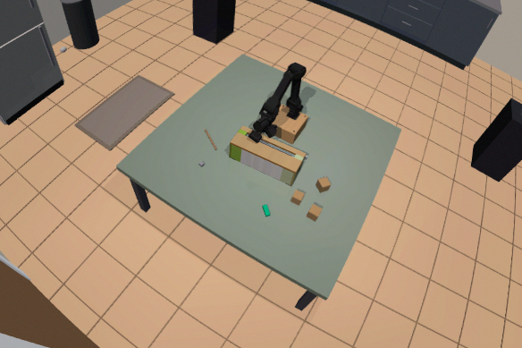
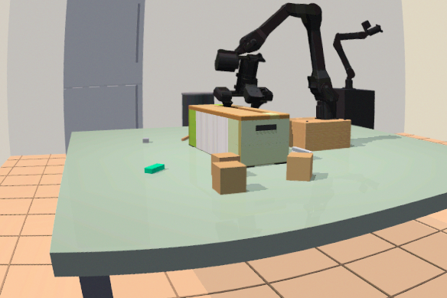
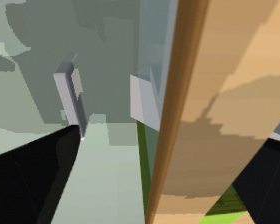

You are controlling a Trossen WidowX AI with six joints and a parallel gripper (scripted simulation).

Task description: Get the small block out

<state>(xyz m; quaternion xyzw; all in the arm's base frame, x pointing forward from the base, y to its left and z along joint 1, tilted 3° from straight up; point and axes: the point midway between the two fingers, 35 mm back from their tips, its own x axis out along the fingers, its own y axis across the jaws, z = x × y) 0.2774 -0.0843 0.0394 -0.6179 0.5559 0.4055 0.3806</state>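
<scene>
Now: gripper tip 6 cm short of the blue block and 1 cm to the left of it. The rest, counted from my gripper tip: grey cube (28 cm ahead, 16 cm to the right, 8 cm below); wooden stick (23 cm to the right, 11 cm ahead, 8 cm below); box (11 cm to the left, 3 cm below, 2 cm ahead).
</scene>
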